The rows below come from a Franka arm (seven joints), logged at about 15 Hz.
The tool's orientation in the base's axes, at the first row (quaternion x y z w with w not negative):
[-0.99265, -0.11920, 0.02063, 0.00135]
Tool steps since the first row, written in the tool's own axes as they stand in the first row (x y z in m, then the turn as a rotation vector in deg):
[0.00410, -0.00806, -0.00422, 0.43, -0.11, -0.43]
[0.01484, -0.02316, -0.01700, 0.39, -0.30, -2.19]
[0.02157, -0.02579, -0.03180, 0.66, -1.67, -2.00]
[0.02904, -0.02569, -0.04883, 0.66, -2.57, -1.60]
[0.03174, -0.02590, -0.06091, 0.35, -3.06, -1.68]
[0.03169, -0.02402, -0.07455, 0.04, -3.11, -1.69]
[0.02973, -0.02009, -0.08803, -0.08, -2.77, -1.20]
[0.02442, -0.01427, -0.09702, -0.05, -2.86, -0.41]
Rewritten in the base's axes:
[0.00225, 0.00881, 0.00411, 0.41, 0.21, 0.41]
[0.00963, 0.02605, 0.01656, 0.40, 0.39, 2.17]
[0.01615, 0.03023, 0.03109, 0.33, 1.78, 1.98]
[0.02413, 0.03194, 0.04780, 0.10, 2.66, 1.59]
[0.02720, 0.03281, 0.05976, -0.31, 3.06, 1.69]
[0.02816, 0.03101, 0.07338, -0.63, 3.03, 1.71]
[0.02774, 0.02675, 0.08690, -0.68, 2.68, 1.22]
[0.02433, 0.01986, 0.09605, -0.71, 2.77, 0.43]

